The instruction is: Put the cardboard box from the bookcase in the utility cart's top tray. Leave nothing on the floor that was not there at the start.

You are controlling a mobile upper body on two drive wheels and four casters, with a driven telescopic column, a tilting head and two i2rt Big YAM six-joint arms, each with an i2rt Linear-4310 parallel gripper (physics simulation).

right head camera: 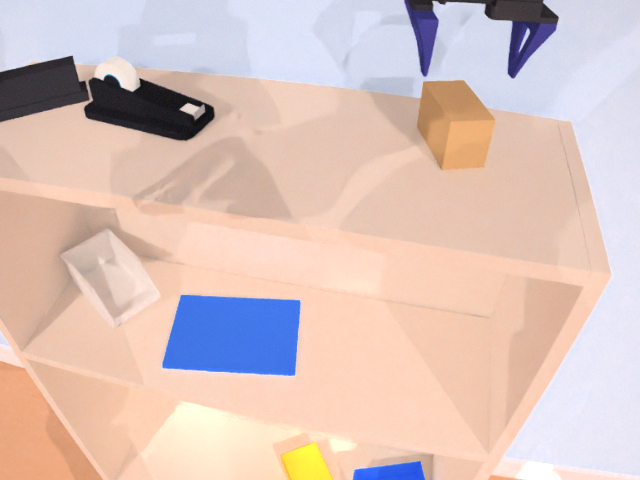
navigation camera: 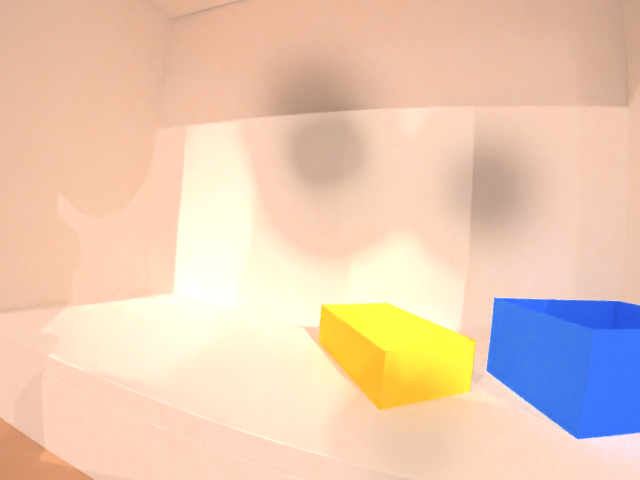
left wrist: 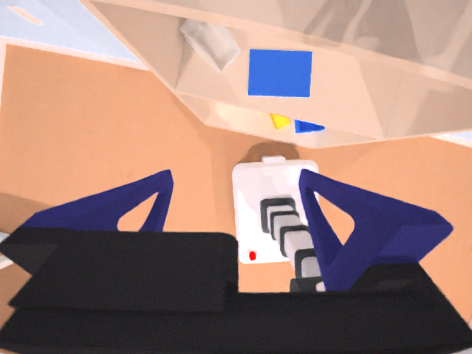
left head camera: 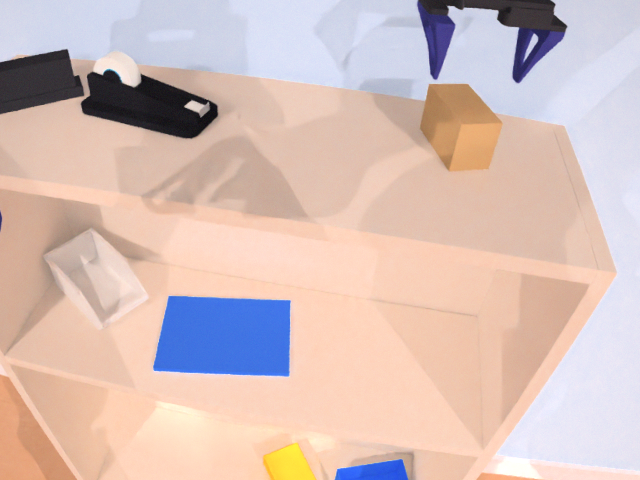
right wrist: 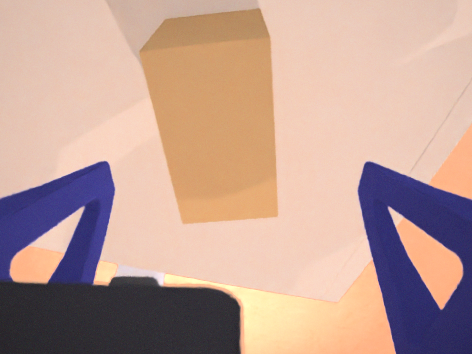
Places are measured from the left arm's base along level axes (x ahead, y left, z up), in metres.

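Pixels of known places: left gripper, fingertip midpoint: point(left wrist: 235, 176); right gripper, fingertip midpoint: point(right head camera: 468, 75) point(left head camera: 475, 78) point(right wrist: 236, 175).
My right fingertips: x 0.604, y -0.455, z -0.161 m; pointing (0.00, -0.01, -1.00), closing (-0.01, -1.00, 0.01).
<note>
Behind a point stands the place of what it marks.
The tan cardboard box point(left head camera: 457, 124) @[x 0.561, y -0.426, z -0.193 m] point(right head camera: 454, 122) @[x 0.554, y -0.431, z -0.190 m] point(right wrist: 215, 120) @[x 0.613, y -0.447, z -0.189 m] stands on the top board of the bookcase point(left head camera: 330, 196) @[x 0.514, y -0.290, z -0.249 m] point(right head camera: 320, 191) @[x 0.522, y -0.295, z -0.249 m], near its right end. My right gripper point(left head camera: 476, 80) @[x 0.604, y -0.455, z -0.161 m] point(right head camera: 468, 76) @[x 0.604, y -0.455, z -0.161 m] point(right wrist: 236, 175) @[x 0.604, y -0.455, z -0.161 m] is open and empty, above the box. In the right wrist view the box lies below and between its fingers, nearer the left one. My left gripper point(left wrist: 235, 176) @[x 0.351, y -0.005, z -0.130 m] is open and empty, high in front of the bookcase point(left wrist: 350, 112) @[x 0.495, y -0.410, z -0.633 m]. The utility cart does not show for certain in any view.
A black tape dispenser point(left head camera: 149, 103) @[x 0.661, y -0.099, z -0.223 m] point(right head camera: 147, 108) @[x 0.661, y -0.100, z -0.225 m] and a black holder point(left head camera: 36, 82) @[x 0.720, y 0.050, z -0.218 m] point(right head camera: 38, 90) @[x 0.718, y 0.056, z -0.219 m] stand left on the top board. Below are a white bin point(left head camera: 98, 284) @[x 0.751, y 0.056, z -0.621 m], a blue flat item point(left head camera: 222, 335) @[x 0.633, y -0.163, z -0.625 m] point(left wrist: 280, 73) @[x 0.637, y -0.169, z -0.625 m], a yellow box point(navigation camera: 398, 351) @[x 0.537, y -0.283, z -1.165 m] and a blue bin point(navigation camera: 542, 361) @[x 0.537, y -0.399, z -1.170 m]. The robot's white base point(left wrist: 250, 200) @[x 0.102, y -0.064, z -1.049 m] stands in front.
</note>
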